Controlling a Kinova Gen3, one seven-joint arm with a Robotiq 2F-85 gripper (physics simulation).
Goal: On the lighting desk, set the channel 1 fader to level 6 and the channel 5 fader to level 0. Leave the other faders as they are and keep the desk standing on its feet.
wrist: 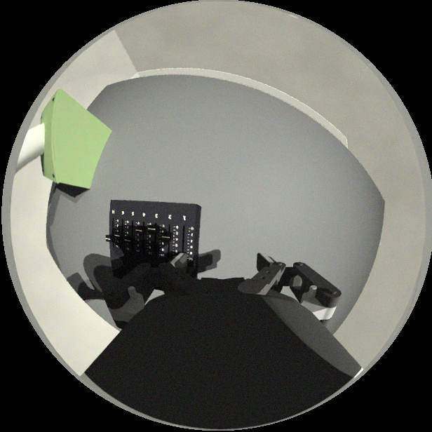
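The dark lighting desk lies at centre-left in the wrist view, its labels upside down, with channel 1 at the right and M at the left. The channel 5 fader knob is partly in shadow, about midway along the visible slot; its exact level is too small to read. The channel 1 slot shows at its upper part, but its knob is hidden behind the left finger. My gripper is open and empty. Its left finger overlaps the desk's lower right part, and its right finger is off to the right of the desk.
The other knobs, such as channel 3's and channel 2's, stand left of channel 1. A green block on a white pole is at the left. The grey table top has a pale edge. Gripper shadows fall over the desk's lower part.
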